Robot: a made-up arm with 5 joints.
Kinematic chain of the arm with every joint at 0, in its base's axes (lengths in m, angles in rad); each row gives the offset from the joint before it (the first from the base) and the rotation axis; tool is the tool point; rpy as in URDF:
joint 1: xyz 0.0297 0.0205 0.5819 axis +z
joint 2: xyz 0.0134 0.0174 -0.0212 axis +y
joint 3: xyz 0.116 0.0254 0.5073 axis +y
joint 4: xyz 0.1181 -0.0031 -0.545 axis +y
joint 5: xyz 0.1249 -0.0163 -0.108 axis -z
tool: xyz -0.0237 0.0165 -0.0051 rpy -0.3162 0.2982 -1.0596
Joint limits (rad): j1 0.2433..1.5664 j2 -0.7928..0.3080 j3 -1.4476..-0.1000 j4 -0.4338..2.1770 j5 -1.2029..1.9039
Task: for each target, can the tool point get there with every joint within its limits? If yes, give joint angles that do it. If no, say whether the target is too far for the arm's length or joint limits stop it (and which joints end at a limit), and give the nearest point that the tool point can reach.
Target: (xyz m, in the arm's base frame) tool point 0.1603 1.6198 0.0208
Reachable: no: too far | nearest point 0.1009 0.8928 0.5641 | short by 0.910 m
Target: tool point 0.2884 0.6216 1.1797
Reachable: yes | joints 1.0964 -0.3487 -1.1784 0.6507 0.2099
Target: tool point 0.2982 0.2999 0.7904
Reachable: yes | joints 0.7382 -0.5401 -0.6060 1.9221 -0.5193
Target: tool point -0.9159 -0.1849 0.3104
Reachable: no: joint limits stop it (at a limit: joint 1, joint 2, joint 3) | nearest point -0.0210 0.1338 0.4031 | short by 0.954 m
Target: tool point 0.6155 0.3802 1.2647
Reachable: yes | joints 0.4776 -0.2619 -1.2303 0.1314 1.3421
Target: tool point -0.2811 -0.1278 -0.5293
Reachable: no: joint limits stop it (at a limit: joint 1, joint 2, joint 3, joint 5) | nearest point -0.0098 0.2265 0.2806 | short by 0.925 m
